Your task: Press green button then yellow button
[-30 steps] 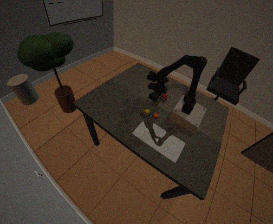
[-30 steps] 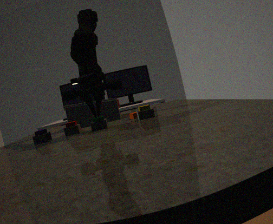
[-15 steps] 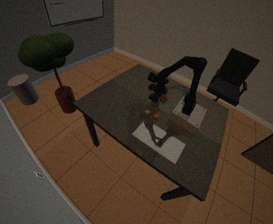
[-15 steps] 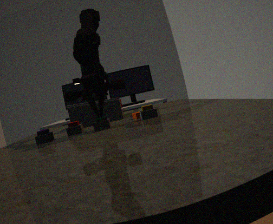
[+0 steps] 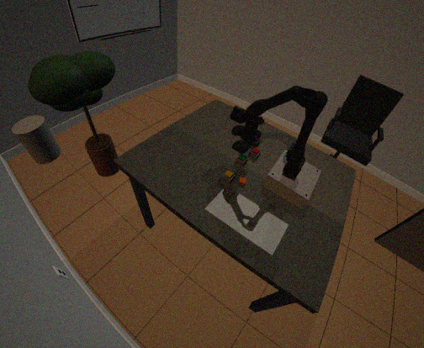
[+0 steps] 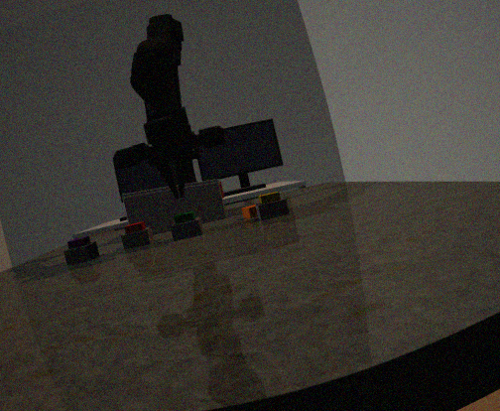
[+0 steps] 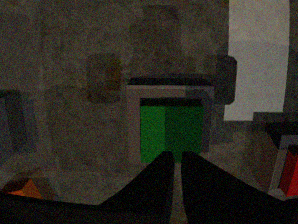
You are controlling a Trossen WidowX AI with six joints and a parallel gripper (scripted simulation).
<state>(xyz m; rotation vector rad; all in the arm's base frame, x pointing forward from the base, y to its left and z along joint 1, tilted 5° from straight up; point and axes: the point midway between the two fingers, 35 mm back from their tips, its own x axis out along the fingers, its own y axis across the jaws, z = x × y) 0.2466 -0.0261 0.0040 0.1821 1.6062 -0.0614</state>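
The green button is 30 mm below my gripper tip. Round my gripper tip: orange block 130 mm to the left, 60 mm below, 60 mm behind; then yellow button 150 mm to the left, 30 mm below, 10 mm ahead; then red button 90 mm to the right, 40 mm behind, 30 mm below.
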